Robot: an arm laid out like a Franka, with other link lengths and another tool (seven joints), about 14 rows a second.
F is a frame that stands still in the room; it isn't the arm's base.
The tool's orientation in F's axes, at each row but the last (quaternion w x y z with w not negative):
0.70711 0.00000 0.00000 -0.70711
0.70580 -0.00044 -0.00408 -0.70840
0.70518 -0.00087 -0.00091 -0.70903
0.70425 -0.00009 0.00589 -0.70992
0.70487 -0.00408 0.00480 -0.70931
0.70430 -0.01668 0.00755 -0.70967
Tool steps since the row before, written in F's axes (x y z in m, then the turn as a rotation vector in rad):
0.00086 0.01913 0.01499 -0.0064 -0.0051 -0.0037
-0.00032 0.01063 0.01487 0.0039 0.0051 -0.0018
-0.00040 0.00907 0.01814 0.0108 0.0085 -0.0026
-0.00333 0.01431 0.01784 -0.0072 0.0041 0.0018
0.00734 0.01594 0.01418 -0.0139 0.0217 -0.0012
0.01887 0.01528 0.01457 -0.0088 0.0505 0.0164
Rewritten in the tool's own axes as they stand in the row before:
-0.01913 0.00086 0.01499 0.0051 -0.0064 -0.0037
-0.01053 -0.00028 0.01494 -0.0051 0.0039 -0.0018
-0.00902 -0.00045 0.01816 -0.0086 0.0108 -0.0026
-0.01443 -0.00360 0.01769 -0.0041 -0.0072 0.0017
-0.01600 0.00706 0.01425 -0.0216 -0.0140 -0.0014
-0.01523 0.01824 0.01540 -0.0502 -0.0098 0.0167

